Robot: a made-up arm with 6 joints.
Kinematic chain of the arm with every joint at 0, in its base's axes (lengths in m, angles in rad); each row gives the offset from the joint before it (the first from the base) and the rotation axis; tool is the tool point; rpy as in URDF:
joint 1: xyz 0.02 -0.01 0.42 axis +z
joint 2: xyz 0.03 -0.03 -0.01 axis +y
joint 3: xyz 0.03 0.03 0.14 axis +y
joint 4: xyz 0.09 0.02 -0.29 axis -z
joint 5: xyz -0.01 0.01 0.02 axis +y
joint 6: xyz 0.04 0 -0.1 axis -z
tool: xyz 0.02 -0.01 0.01 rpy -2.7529 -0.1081 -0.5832
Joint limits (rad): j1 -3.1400..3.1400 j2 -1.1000..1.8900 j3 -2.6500..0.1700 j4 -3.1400..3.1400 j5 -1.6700..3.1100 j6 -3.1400..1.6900
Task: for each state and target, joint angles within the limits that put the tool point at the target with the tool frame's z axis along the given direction. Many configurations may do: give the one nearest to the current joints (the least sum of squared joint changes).
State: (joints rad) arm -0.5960 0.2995 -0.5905 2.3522 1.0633 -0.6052
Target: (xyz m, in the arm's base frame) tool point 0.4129 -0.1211 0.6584 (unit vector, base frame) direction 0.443 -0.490 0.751
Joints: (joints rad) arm -0.3009 -0.2371 -1.1951 3.0857 1.1457 -0.6158
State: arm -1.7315 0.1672 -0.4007 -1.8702 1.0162 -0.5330
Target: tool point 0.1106 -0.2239 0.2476 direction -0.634 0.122 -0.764
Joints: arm -1.0619 -0.2711 -0.2004 -1.0640 1.0756 -0.6816
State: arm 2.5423 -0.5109 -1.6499 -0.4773 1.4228 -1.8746
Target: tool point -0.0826 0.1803 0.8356 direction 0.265 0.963 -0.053
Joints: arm 2.0409 -0.5108 -1.8404 -1.0573 0.6818 -2.0050
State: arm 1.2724 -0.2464 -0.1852 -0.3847 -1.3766 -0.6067
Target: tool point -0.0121 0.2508 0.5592 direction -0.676 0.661 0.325
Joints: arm 1.3609 -0.7252 -0.3429 -0.5651 -1.2428 -0.8144
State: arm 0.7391 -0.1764 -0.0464 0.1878 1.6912 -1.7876
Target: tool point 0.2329 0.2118 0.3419 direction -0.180 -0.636 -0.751
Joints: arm 0.7802 -0.1690 -0.7205 -0.5361 1.1948 -1.8666
